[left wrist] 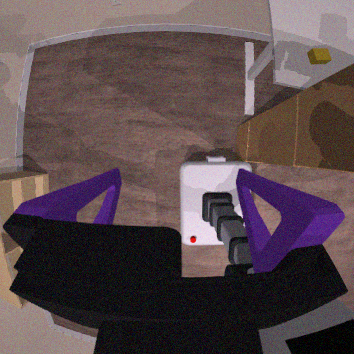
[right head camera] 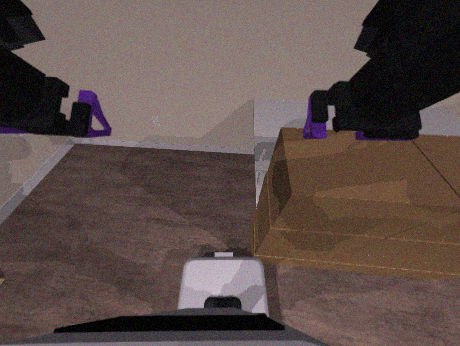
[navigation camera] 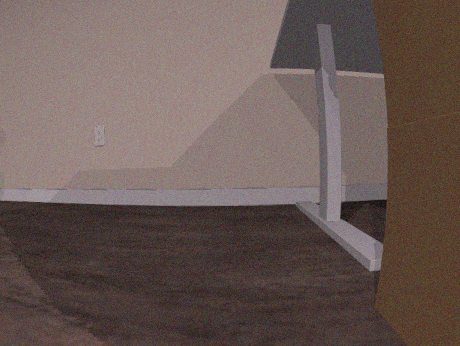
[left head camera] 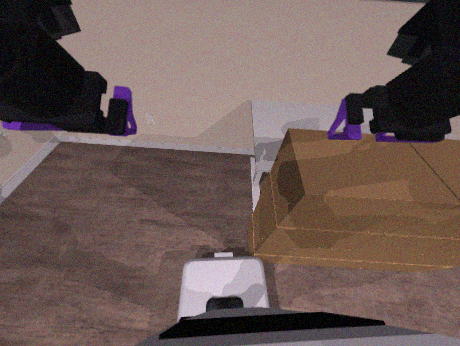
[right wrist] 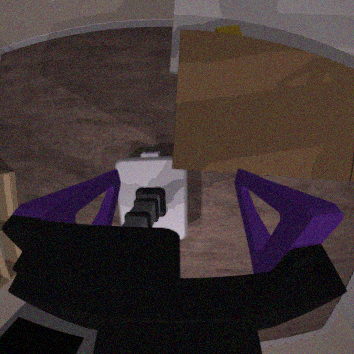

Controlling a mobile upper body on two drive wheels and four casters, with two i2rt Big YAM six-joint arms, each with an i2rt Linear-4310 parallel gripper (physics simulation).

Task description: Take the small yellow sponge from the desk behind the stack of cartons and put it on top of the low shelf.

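Places are measured from the left arm's base along level axes (x ahead, y left, z up), in metres.
Where they show: left gripper, between the fingertips: (left wrist: 178,174) (right head camera: 82,130) (left head camera: 105,128); right gripper, between the fingertips: (right head camera: 329,135) (left head camera: 352,137) (right wrist: 177,175).
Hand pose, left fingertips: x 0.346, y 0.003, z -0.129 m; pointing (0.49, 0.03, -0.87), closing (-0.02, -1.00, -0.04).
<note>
After its pixels a point has its place.
The small yellow sponge (left wrist: 319,55) @[x 0.841, y -0.644, z -0.645 m] (right wrist: 228,31) @[x 0.855, y -0.658, z -0.645 m] lies on the white desk (left wrist: 300,25) @[x 1.036, y -0.604, z -0.690 m] (left head camera: 272,112) @[x 1.269, y -0.619, z -0.690 m] beyond the brown carton stack (left head camera: 370,175) @[x 0.391, y -0.661, z -0.330 m] (right head camera: 360,175) @[x 0.392, y -0.649, z -0.330 m] (left wrist: 325,135) @[x 0.428, y -0.440, z -0.446 m] (right wrist: 260,100) @[x 0.462, y -0.613, z -0.330 m] (navigation camera: 425,175) @[x 0.537, y -0.443, z -1.201 m]. In the right wrist view the cartons' far edge partly hides it; it does not show in the head views. Part of the low wooden shelf (left wrist: 42,187) @[x 0.096, y 1.413, z -1.332 m] (right wrist: 9,200) @[x -0.087, y 1.462, z -1.331 m] shows at the left edge of the wrist views. My left gripper (left head camera: 82,129) (left wrist: 178,174) @[x 0.346, y 0.003, z -0.129 m] is open and empty, left of the cartons. My right gripper (left head camera: 375,139) (right wrist: 177,175) @[x 0.344, y -0.448, z -0.137 m] is open and empty, above the cartons; both are away from the sponge.
The white desk leg (navigation camera: 330,150) @[x 1.027, y -0.563, z -1.155 m] (left wrist: 249,75) @[x 1.035, y -0.552, z -1.323 m] stands beside the cartons. The cartons are close at the right of my white base (left head camera: 222,280) @[x 0.188, y -0.214, z -1.150 m] (right head camera: 222,277) @[x 0.202, y -0.220, z -1.150 m]. A beige wall (navigation camera: 175,75) @[x 1.544, y 0.029, z -0.707 m] with an outlet (navigation camera: 99,135) @[x 1.579, y 0.499, z -1.008 m] stands ahead, beyond the dark wooden floor (navigation camera: 175,265) @[x 0.813, y -0.112, z -1.410 m].
</note>
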